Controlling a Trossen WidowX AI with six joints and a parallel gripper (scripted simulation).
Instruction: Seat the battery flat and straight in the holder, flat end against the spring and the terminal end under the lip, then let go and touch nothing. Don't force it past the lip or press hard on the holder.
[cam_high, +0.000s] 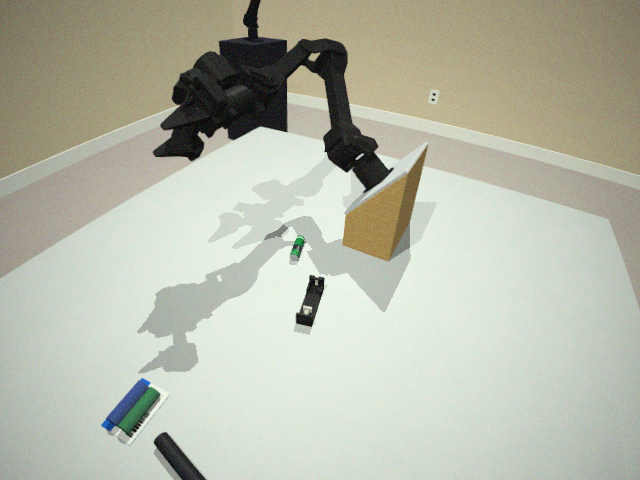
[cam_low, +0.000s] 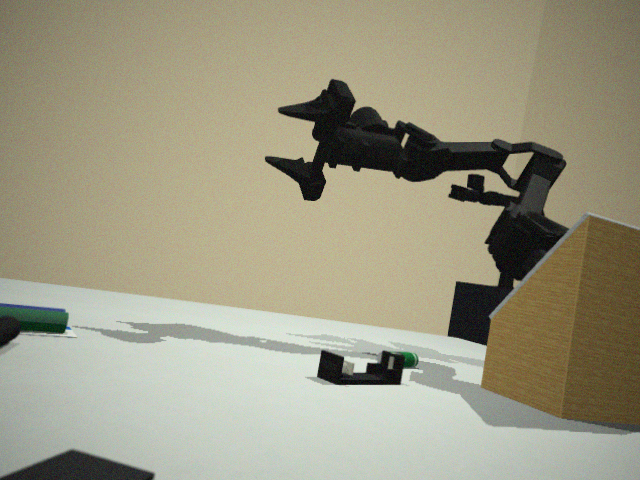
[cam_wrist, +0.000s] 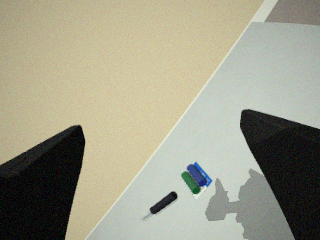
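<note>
Now: gripper tip 20 cm past the battery, 14 cm to the right of it and 29 cm above it.
</note>
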